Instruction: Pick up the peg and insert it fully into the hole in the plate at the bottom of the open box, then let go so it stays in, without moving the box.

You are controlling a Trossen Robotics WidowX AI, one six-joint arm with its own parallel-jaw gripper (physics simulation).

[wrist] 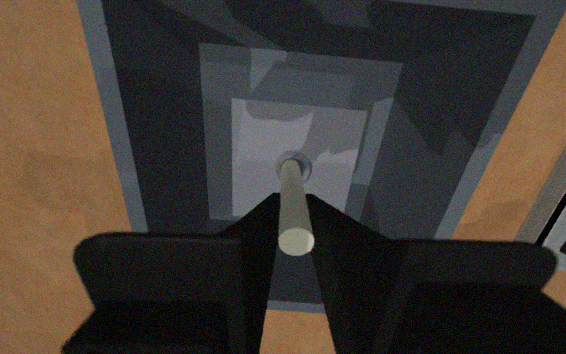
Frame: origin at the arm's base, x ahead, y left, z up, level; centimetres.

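Seen in the pictures: gripper, fingertip midpoint: [291, 200].
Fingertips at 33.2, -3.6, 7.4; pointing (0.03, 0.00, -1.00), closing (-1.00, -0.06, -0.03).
Note:
Offsets run from my fingertips to a thing's top centre, as dx, dy, dz. "*": to the spot under its first point. Level surfaces: height alone.
The pale greenish peg @(+0.0, -0.3, +3.6) [294, 210] is held between the fingertips of my gripper [291, 200], which is shut on it. The peg's round near end faces the camera and its far end points down at the plate. The light grey plate @(-0.1, -0.6, -3.5) [260, 140] lies at the bottom of the open box. The hole [301, 162] is a dark round opening with a pale ring, partly covered by the peg's far end. I cannot tell whether the peg's tip is inside the hole or above it. The open box @(* +9.2, -2.3, +0.2) [116, 145] is blue-grey, and my fingers stand over its near side.
The orange-brown table @(dz -9.6) [45, 125] shows on both sides of the box and below its near rim. A grey-edged object [542, 215] with a black strip shows partly at the right edge. The box's walls rise around the plate, and shadows fall across them.

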